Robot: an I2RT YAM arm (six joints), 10 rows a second.
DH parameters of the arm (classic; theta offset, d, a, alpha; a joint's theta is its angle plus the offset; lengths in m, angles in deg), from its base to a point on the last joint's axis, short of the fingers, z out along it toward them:
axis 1: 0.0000 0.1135 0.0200 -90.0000
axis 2: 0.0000 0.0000 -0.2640 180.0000
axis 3: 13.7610 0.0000 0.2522 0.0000
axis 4: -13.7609 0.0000 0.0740 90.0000
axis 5: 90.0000 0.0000 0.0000 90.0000
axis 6: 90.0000 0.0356 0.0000 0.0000
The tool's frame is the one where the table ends.
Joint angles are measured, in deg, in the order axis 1, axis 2, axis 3, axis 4, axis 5, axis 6. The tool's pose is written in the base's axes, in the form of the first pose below.
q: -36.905 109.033 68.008 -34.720 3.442 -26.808
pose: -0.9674 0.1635 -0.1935 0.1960 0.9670 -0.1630 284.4 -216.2 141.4
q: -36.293 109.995 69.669 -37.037 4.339 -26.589
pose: -0.9734 0.1612 -0.1626 0.1877 0.9684 -0.1639 288.4 -215.1 142.0
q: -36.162 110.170 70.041 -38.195 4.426 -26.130
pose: -0.9745 0.1684 -0.1484 0.1913 0.9689 -0.1570 288.3 -214.1 142.1
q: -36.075 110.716 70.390 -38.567 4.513 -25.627
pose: -0.9743 0.1763 -0.1403 0.1973 0.9683 -0.1529 289.4 -214.3 140.2
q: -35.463 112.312 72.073 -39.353 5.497 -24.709
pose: -0.9750 0.1837 -0.1247 0.2026 0.9659 -0.1611 295.9 -215.0 137.7
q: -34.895 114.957 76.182 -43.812 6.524 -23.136
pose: -0.9760 0.2048 -0.0744 0.2141 0.9645 -0.1543 304.5 -217.3 137.8
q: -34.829 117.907 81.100 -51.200 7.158 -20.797
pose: -0.9694 0.2453 0.0117 0.2418 0.9617 -0.1288 308.9 -220.3 138.8
